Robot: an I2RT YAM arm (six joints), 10 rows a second.
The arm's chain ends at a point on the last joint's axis. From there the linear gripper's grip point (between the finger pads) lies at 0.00 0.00 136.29 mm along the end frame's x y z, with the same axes.
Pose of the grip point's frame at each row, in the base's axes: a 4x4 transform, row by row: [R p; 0 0 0 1], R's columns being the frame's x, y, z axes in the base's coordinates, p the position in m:
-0.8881, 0.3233, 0.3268, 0.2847; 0.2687, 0.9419, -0.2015, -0.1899; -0.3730, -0.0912, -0.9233, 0.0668; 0, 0, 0, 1
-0.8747, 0.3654, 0.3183, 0.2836; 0.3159, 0.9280, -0.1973, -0.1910; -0.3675, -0.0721, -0.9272, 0.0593; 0, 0, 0, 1
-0.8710, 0.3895, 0.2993, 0.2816; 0.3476, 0.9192, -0.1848, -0.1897; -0.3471, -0.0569, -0.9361, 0.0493; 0, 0, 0, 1
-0.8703, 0.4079, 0.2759, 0.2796; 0.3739, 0.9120, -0.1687, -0.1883; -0.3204, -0.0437, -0.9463, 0.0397; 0, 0, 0, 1
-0.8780, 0.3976, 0.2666, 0.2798; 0.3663, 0.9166, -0.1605, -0.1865; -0.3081, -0.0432, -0.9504, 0.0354; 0, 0, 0, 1
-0.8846, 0.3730, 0.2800, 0.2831; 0.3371, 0.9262, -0.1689, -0.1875; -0.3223, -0.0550, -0.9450, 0.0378; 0, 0, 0, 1
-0.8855, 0.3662, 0.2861, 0.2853; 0.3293, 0.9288, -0.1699, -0.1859; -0.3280, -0.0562, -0.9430, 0.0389; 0, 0, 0, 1
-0.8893, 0.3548, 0.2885, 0.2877; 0.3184, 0.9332, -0.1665, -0.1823; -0.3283, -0.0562, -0.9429, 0.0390; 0, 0, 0, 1
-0.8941, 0.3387, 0.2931, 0.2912; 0.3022, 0.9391, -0.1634, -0.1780; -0.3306, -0.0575, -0.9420, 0.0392; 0, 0, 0, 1
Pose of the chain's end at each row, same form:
-0.8881, 0.3233, 0.3268, 0.2402; 0.2687, 0.9419, -0.2015, -0.1624; -0.3730, -0.0912, -0.9233, 0.1926; 0, 0, 0, 1
-0.8747, 0.3654, 0.3183, 0.2402; 0.3159, 0.9280, -0.1973, -0.1641; -0.3675, -0.0721, -0.9272, 0.1857; 0, 0, 0, 1
-0.8710, 0.3895, 0.2993, 0.2408; 0.3476, 0.9192, -0.1848, -0.1645; -0.3471, -0.0569, -0.9361, 0.1769; 0, 0, 0, 1
-0.8703, 0.4079, 0.2759, 0.2420; 0.3739, 0.9120, -0.1687, -0.1653; -0.3204, -0.0437, -0.9463, 0.1687; 0, 0, 0, 1
-0.8780, 0.3976, 0.2666, 0.2435; 0.3663, 0.9166, -0.1605, -0.1646; -0.3081, -0.0432, -0.9504, 0.1649; 0, 0, 0, 1
-0.8846, 0.3730, 0.2800, 0.2449; 0.3371, 0.9262, -0.1689, -0.1645; -0.3223, -0.0550, -0.9450, 0.1666; 0, 0, 0, 1
-0.8855, 0.3662, 0.2861, 0.2463; 0.3293, 0.9288, -0.1699, -0.1627; -0.3280, -0.0562, -0.9430, 0.1674; 0, 0, 0, 1
-0.8893, 0.3548, 0.2885, 0.2484; 0.3184, 0.9332, -0.1665, -0.1596; -0.3283, -0.0562, -0.9429, 0.1675; 0, 0, 0, 1
-0.8941, 0.3387, 0.2931, 0.2513; 0.3022, 0.9391, -0.1634, -0.1557; -0.3306, -0.0575, -0.9420, 0.1676; 0, 0, 0, 1

